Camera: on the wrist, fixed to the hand. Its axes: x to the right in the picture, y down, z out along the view.
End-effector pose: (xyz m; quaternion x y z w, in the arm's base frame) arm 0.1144 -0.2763 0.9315 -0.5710 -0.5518 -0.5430 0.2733
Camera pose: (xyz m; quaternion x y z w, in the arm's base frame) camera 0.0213 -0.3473 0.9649 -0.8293 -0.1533 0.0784 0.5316
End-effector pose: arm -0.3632 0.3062 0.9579 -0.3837 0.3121 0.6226 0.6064
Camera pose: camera -0.2930 0.2355 0.8879 0.2338 0.4461 0.8539 0.1314
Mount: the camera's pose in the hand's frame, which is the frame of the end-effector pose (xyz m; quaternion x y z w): 0.0256 -0.0595 -0.1031 0.2034 -0.2437 0.6801 0.6608
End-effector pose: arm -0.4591 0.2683 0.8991 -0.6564 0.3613 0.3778 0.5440
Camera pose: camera -0.3842 0.1737 0.9152 0.0147 0.6294 0.7061 0.3241
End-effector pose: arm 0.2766 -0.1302 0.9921 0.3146 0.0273 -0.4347 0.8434
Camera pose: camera 0.2713 -0.1166 0.8712 0.2921 -0.4899 0.2041 0.7956
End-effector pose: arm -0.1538 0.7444 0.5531 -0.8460 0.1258 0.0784 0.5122
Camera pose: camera -0.1115 0.6760 0.6445 -0.3502 0.5496 0.5807 0.4879
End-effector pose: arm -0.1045 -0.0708 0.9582 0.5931 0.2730 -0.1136 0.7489
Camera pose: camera -0.1410 0.0150 0.8799 0.7022 -0.4286 0.2342 0.5180
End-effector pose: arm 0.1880 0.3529 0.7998 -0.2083 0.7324 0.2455 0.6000
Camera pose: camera 0.1387 0.2426 0.7846 0.5423 0.5293 0.4721 0.4504
